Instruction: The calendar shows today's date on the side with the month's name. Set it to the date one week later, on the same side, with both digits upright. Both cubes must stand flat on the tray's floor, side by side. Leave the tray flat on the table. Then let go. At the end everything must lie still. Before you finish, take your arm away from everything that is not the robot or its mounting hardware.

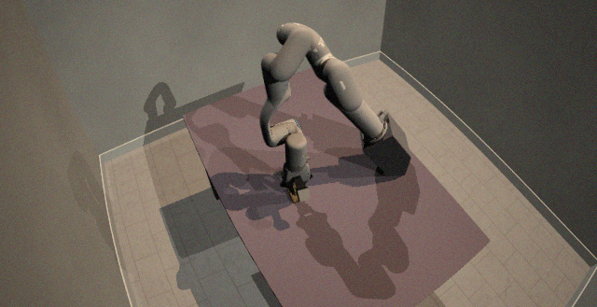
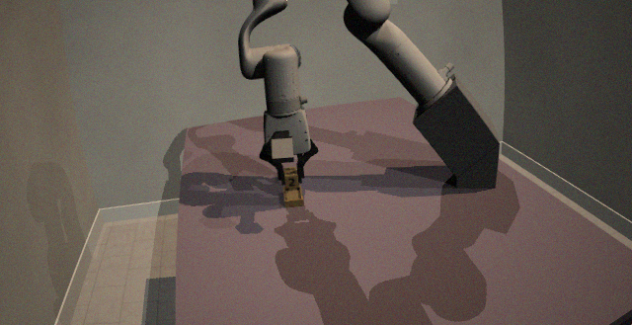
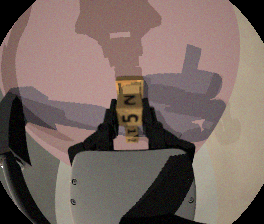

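Now: hand 1 cm past the tray, 2 cm to the left of it and 7 cm above it. Round my hand: yellow digit cube: 1 cm below.
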